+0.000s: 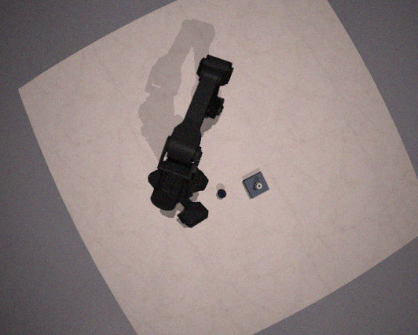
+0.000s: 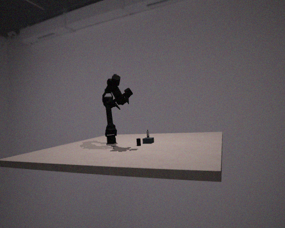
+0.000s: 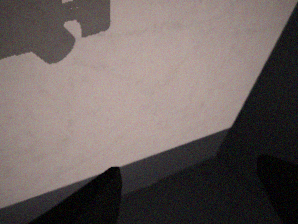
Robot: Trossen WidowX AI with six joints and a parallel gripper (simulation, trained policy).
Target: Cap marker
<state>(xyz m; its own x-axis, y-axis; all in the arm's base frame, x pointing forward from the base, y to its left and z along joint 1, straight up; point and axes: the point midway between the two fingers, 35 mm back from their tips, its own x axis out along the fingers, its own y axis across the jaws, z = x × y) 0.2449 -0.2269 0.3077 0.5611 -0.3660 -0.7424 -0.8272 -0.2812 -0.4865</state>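
Right now my gripper tip is 30 mm short of the black cap, 140 mm to the right of it and 260 mm above it. From my gripper tip the other things lie so: holder block 60 mm ahead, 260 mm to the left, 260 mm below.
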